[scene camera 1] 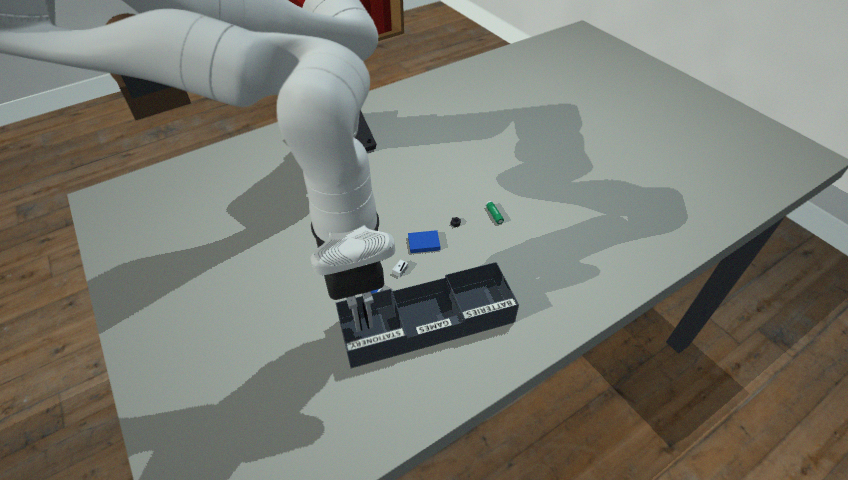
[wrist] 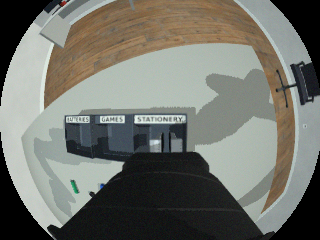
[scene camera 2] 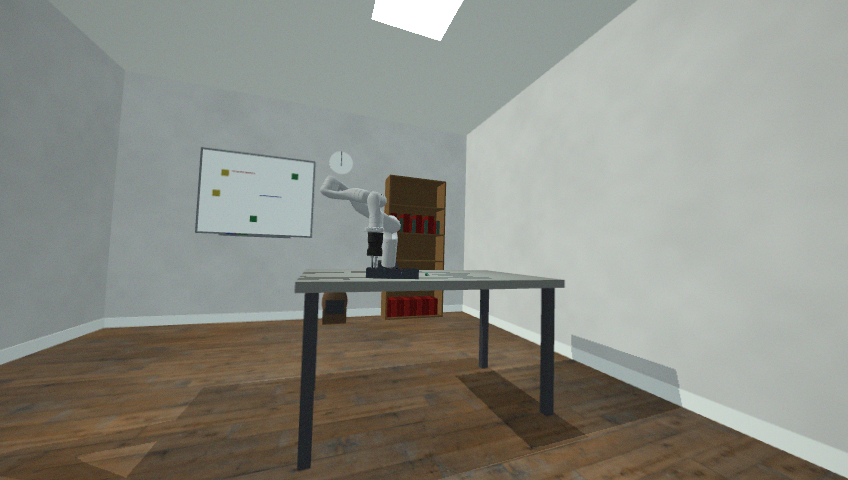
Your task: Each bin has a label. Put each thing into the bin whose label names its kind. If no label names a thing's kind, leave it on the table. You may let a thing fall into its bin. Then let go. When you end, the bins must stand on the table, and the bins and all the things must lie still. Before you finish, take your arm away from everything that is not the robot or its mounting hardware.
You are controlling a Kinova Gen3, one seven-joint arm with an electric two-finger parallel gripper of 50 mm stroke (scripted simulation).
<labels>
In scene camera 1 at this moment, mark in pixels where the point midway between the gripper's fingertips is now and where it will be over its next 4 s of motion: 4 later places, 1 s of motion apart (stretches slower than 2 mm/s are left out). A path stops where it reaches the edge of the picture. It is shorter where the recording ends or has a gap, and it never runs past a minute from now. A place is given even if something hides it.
My gripper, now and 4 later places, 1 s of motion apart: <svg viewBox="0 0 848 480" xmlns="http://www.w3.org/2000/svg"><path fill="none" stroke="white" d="M363 323L368 326L368 306L420 297L423 315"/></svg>
</labels>
